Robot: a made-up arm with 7 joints.
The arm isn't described. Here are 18 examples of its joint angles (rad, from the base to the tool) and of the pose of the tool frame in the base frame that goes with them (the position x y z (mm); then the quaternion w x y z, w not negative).
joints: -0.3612 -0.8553 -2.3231 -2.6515 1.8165 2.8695 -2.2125
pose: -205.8 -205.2 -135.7 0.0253 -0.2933 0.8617 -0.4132
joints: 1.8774 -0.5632 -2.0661 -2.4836 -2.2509 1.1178 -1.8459
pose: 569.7 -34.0 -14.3 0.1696 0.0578 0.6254 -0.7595
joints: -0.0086 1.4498 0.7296 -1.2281 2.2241 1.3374 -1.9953
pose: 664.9 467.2 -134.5 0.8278 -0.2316 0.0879 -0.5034
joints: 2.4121 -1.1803 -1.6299 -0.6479 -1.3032 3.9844 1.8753
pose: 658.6 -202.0 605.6 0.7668 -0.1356 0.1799 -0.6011
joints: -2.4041 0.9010 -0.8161 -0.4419 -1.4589 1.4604 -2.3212
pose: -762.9 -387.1 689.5 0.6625 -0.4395 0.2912 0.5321
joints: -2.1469 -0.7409 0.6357 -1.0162 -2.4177 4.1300 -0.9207
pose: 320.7 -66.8 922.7 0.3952 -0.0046 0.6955 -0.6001
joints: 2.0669 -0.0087 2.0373 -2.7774 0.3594 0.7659 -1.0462
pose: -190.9 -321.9 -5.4 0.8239 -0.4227 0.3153 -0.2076
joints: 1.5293 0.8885 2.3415 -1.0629 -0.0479 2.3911 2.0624
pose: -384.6 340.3 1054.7 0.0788 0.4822 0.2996 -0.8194
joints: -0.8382 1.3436 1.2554 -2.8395 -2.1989 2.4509 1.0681
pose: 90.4 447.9 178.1 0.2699 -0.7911 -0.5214 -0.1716
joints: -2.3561 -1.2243 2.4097 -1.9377 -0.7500 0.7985 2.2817
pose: 551.5 -182.7 -146.6 0.9054 0.0380 -0.3034 0.2944
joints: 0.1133 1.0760 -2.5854 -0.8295 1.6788 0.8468 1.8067
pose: 533.0 -268.8 988.2 0.0210 -0.1763 0.9680 -0.1775
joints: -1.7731 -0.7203 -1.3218 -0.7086 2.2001 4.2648 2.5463
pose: -250.8 451.4 798.0 0.4725 -0.0537 -0.8250 -0.3052
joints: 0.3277 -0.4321 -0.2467 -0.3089 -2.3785 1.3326 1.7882
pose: -186.6 -132.6 1196.6 0.1349 -0.3724 -0.7424 0.5403
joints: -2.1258 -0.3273 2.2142 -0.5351 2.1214 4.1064 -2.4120
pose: 393.3 148.5 890.3 0.2795 0.5658 -0.1593 0.7592
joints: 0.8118 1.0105 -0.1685 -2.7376 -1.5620 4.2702 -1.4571
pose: 113.5 94.5 -93.0 0.3981 0.0814 -0.8571 -0.3168
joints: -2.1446 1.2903 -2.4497 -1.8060 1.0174 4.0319 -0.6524
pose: -363.3 38.4 844.2 0.6260 -0.0218 0.0234 -0.7792
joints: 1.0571 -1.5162 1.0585 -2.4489 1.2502 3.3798 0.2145
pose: -357.8 251.1 651.6 0.7234 -0.4037 -0.3046 -0.4701
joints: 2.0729 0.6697 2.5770 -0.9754 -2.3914 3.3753 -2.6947
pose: -177.3 -122.8 1035.4 0.0981 -0.0276 -0.2793 0.9548
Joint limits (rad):
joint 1: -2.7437..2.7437
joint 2: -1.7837..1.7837
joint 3: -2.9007..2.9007
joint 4: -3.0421..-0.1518
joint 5: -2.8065..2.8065
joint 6: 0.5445..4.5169
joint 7: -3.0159..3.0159
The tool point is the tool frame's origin. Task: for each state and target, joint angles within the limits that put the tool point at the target. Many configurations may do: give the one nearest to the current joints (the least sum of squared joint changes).
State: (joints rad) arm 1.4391 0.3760 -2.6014 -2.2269 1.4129 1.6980 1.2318
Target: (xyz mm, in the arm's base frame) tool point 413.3 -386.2 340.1
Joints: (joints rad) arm 1.8049 0.7154 -2.4451 -2.7063 1.4276 1.6714 1.2318
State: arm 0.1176 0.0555 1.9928 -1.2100 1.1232 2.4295 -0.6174
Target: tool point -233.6 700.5 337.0
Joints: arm -0.0336 -0.2196 2.0132 -2.0607 1.2321 2.3850 -0.6174
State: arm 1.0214 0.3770 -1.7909 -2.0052 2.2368 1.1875 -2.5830
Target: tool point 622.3 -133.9 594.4
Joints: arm 1.6951 1.0272 -2.1871 -2.2554 2.1994 1.0959 -2.5830
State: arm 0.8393 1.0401 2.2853 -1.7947 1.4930 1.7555 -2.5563
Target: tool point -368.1 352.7 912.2
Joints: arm 0.7497 1.1630 2.4527 -1.8176 1.4963 1.7431 -2.5563
